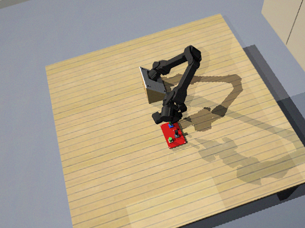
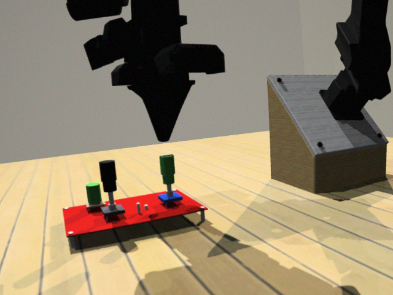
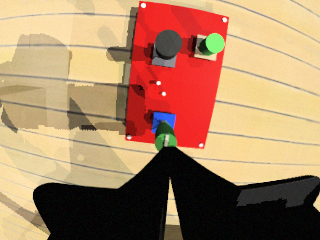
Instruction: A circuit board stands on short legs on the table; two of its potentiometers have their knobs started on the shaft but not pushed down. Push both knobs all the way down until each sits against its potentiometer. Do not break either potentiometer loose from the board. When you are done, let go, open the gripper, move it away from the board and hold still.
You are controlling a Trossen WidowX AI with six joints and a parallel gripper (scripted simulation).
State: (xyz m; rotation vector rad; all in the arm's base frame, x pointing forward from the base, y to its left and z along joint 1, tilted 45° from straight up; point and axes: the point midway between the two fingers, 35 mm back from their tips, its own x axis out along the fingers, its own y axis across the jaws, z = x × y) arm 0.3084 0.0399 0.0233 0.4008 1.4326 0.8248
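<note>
Now: gripper tip 3 cm above the green knob. From my gripper tip the other things lie so: black knob: 7 cm ahead, 3 cm below, 2 cm to the left.
</note>
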